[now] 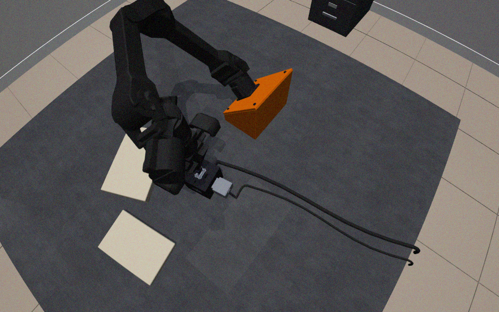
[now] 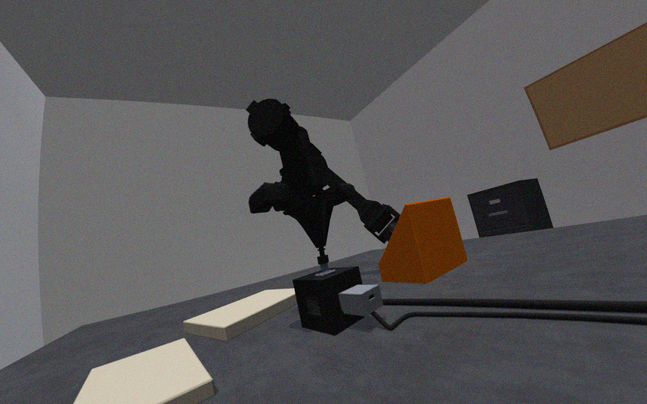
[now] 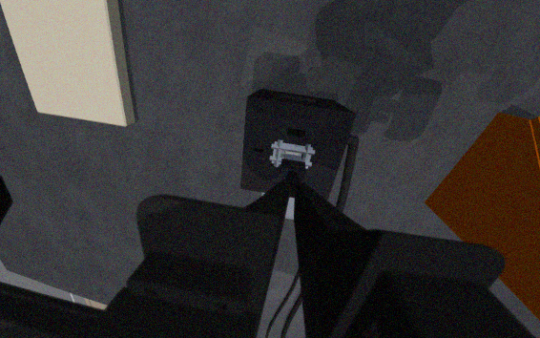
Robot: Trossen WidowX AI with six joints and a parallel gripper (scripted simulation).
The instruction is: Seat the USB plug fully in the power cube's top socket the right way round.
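My gripper tip is now 50 mm above the metal USB socket. From my gripper tip the other things lie so: small USB plug (20 mm below).
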